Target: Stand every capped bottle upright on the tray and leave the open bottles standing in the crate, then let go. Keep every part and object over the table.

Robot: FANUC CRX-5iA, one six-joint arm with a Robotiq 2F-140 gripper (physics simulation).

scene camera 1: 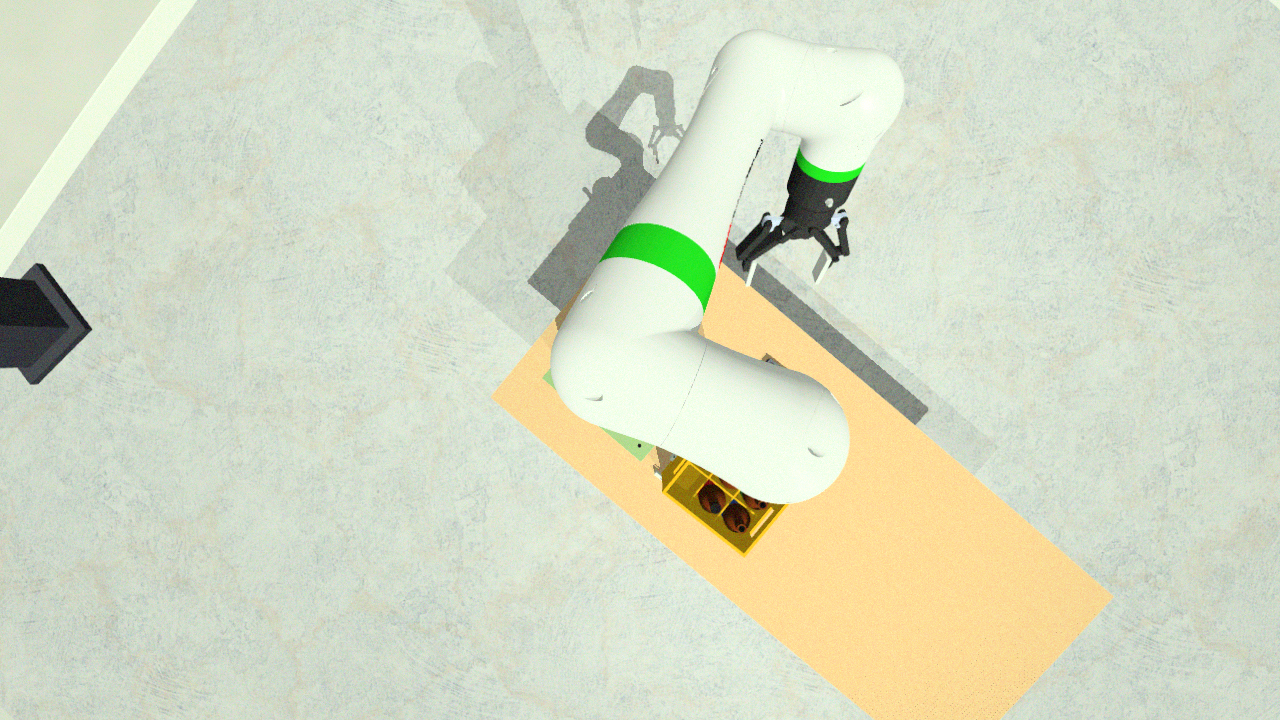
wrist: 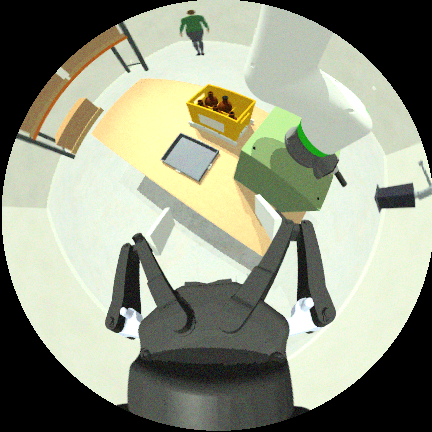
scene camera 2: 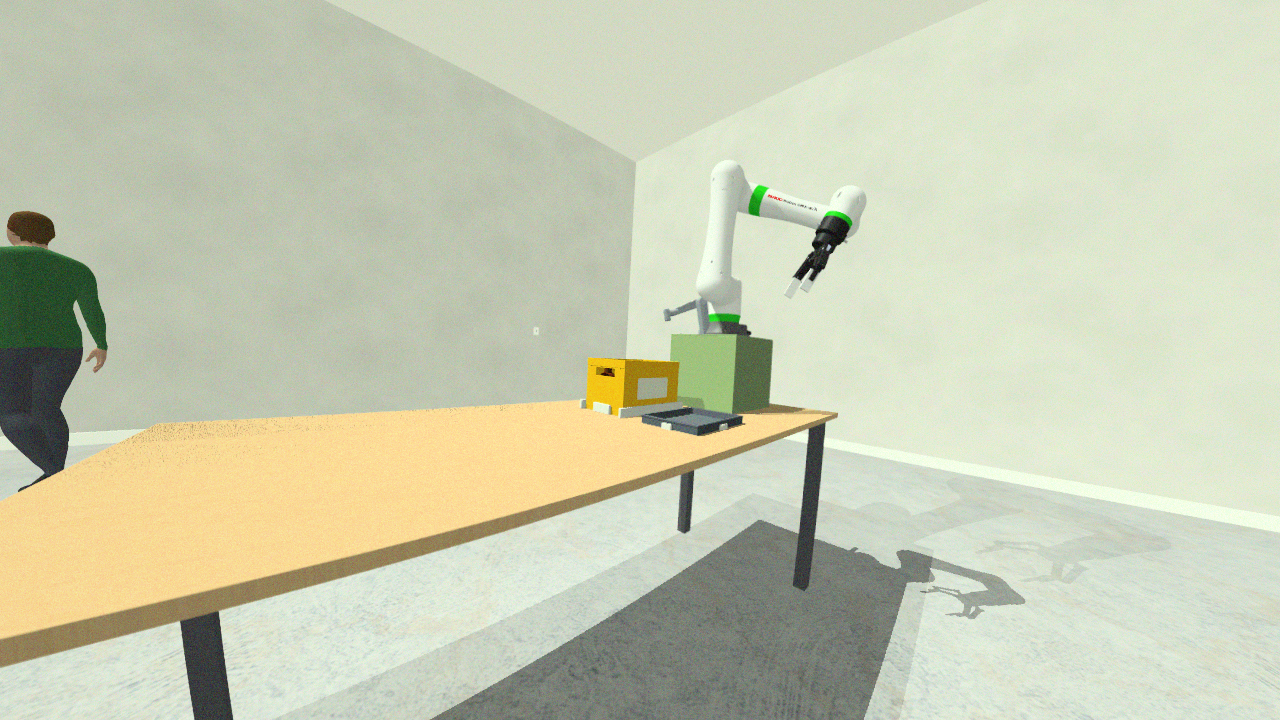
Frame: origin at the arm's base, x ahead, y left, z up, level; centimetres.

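Seen in the pictures: gripper, fingertip midpoint: (scene camera 1: 780, 278) (wrist: 212, 209) (scene camera 2: 795, 293); arm's base, origin of the base link: (wrist: 303, 146) (scene camera 2: 723, 337).
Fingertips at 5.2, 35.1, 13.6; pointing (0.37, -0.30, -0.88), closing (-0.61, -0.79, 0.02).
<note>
Pixels of each thing's middle, then the offset from my fingertips to it, as dx, dy, dz. "spot": a spot on its surface instead. Level surfaces: height alone.
- yellow crate, body centre: (scene camera 1: 720, 487) (scene camera 2: 633, 384) (wrist: 220, 111) +36.0, -38.6, -33.4
- grey tray, surface spot: (scene camera 2: 693, 420) (wrist: 192, 154) spot: +31.2, -12.3, -41.6
- wooden table, its level: dz -42.2
My gripper (scene camera 1: 785, 270) (scene camera 2: 799, 286) (wrist: 212, 209) is open and empty, high up by the table's long edge on the tray side; floor shows between its fingers in the wrist view. The yellow crate (scene camera 1: 703, 522) (scene camera 2: 606, 394) (wrist: 231, 131) stands on the table, partly under the arm in scene camera 1. Several brown bottles stand in it; one bottle (wrist: 225, 105) appears dark-topped, like a cap, another bottle (wrist: 211, 100) shows a brown neck. Other tops are too small to tell or hidden. The grey tray (scene camera 2: 693, 420) (wrist: 190, 157) lies flat and empty beside the crate.
The green pedestal (scene camera 2: 702, 371) (wrist: 270, 175) carries the arm at the table's end, near the crate and tray. The wooden table (scene camera 1: 895, 537) (scene camera 2: 402, 474) (wrist: 140, 125) extends away beyond the crate. A person (scene camera 2: 40, 295) (wrist: 194, 25) in green is on the floor away from the arm.
</note>
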